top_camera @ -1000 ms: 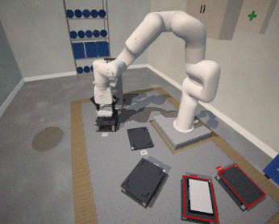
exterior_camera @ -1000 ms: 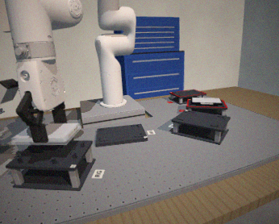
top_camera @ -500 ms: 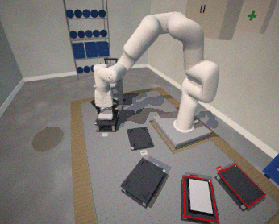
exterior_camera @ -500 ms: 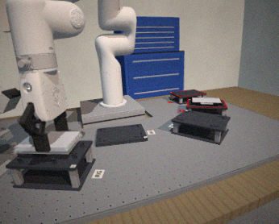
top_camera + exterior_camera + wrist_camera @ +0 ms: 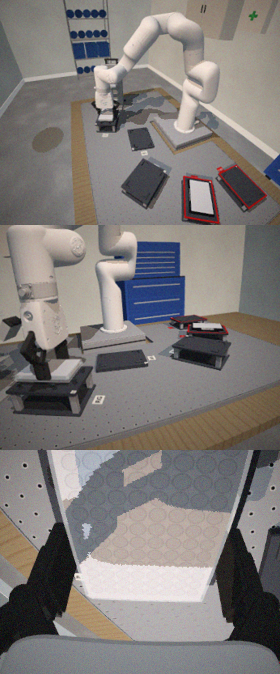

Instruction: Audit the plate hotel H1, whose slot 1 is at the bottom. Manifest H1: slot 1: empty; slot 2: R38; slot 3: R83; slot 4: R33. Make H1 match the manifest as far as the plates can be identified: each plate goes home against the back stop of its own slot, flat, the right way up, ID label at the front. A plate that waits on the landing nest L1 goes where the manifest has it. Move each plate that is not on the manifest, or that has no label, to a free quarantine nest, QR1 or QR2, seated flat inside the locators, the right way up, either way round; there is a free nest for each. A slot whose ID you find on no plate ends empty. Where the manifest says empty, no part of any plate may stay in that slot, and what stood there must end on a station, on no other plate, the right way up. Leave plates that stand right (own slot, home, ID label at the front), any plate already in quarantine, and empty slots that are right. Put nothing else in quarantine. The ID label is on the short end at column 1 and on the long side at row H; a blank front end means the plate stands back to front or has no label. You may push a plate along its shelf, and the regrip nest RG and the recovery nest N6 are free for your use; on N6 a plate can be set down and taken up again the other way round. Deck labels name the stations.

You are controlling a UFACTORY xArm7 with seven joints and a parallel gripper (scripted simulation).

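Now: hand 1 cm to the left of the white well plate and 1 cm above it. Round my hand: deck label H1 (5 cm ahead, 17 cm to the right, 9 cm below); then raised regrip nest RG (1 cm to the right, 4 cm below); then RG label (3 cm ahead, 9 cm to the left, 9 cm below).
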